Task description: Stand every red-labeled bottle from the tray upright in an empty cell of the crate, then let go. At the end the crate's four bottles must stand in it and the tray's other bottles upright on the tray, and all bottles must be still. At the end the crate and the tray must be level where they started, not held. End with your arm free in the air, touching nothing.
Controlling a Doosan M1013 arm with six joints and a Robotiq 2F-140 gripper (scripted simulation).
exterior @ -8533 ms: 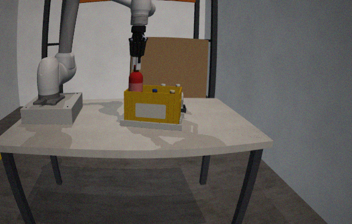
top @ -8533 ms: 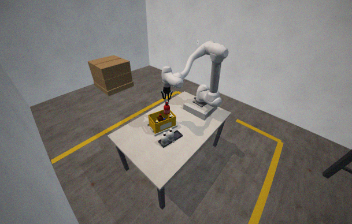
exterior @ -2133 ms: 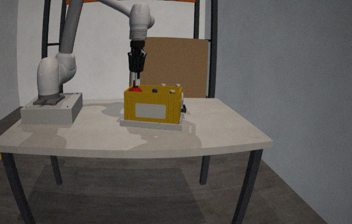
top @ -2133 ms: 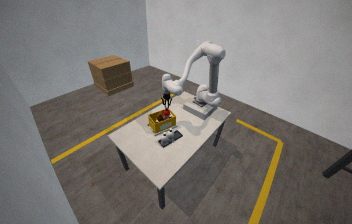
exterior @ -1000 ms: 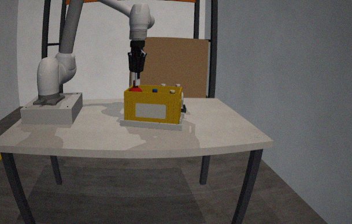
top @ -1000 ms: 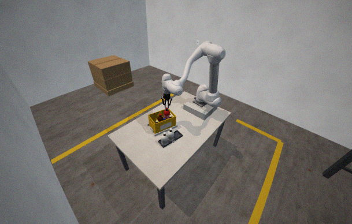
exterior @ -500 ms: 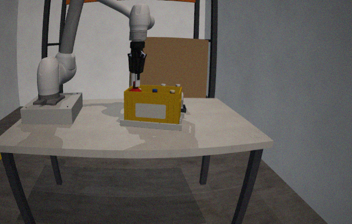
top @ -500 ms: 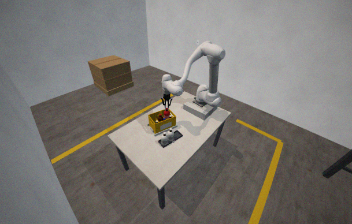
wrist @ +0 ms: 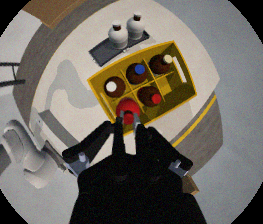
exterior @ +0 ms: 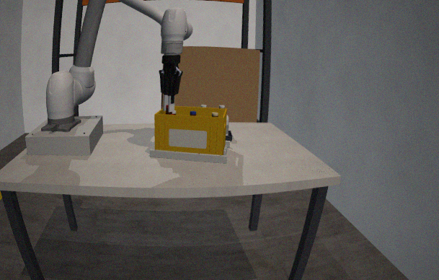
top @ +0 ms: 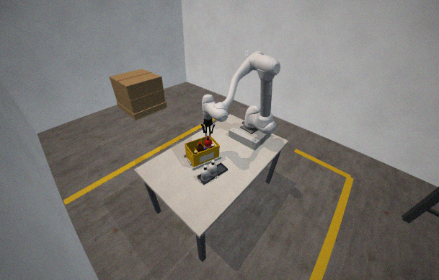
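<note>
The red-labeled bottle is 9 cm below my hand. Also, from my hand: crate: 13 cm below, 9 cm ahead, 3 cm to the left.
</note>
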